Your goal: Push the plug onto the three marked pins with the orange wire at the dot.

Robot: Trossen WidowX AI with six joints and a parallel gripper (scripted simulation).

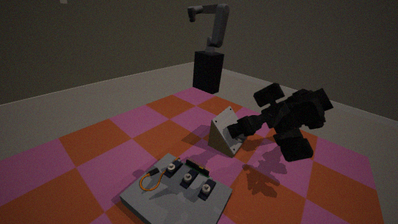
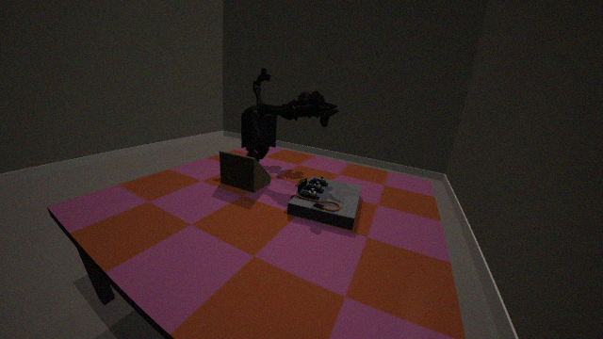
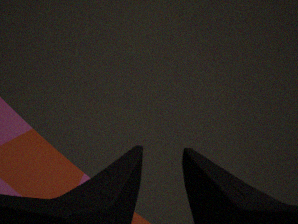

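My gripper tip is 30 cm above the yellow band, 19 cm to the left of it and 3 cm past it. Also, from my gripper tip: grey printed holder 35 cm below, 17 cm to the right, 13 cm ahead; pin row 31 cm below, 21 cm to the right, 2 cm behind.
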